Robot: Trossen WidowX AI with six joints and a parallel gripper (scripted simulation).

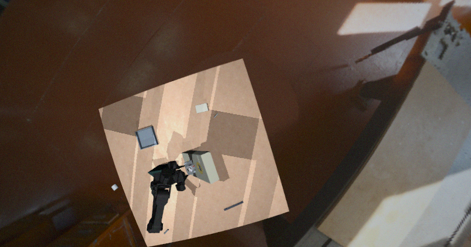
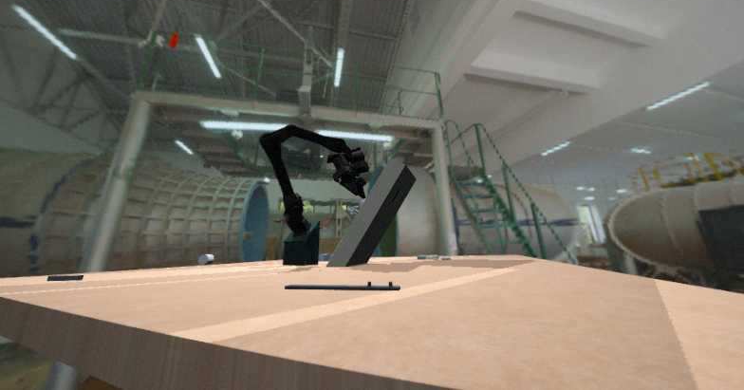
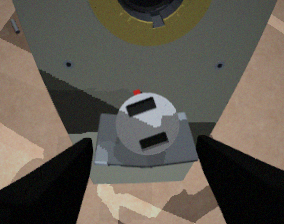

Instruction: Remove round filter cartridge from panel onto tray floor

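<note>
My gripper tip is now 20 mm short of the round grey filter cartridge and 30 mm above it. Round my gripper tip: grey bracket: 10 mm ahead, 80 mm below; then pin: 270 mm ahead, 280 mm to the left, 240 mm below; then grey service panel: 60 mm ahead, 10 mm to the right, 70 mm below.
</note>
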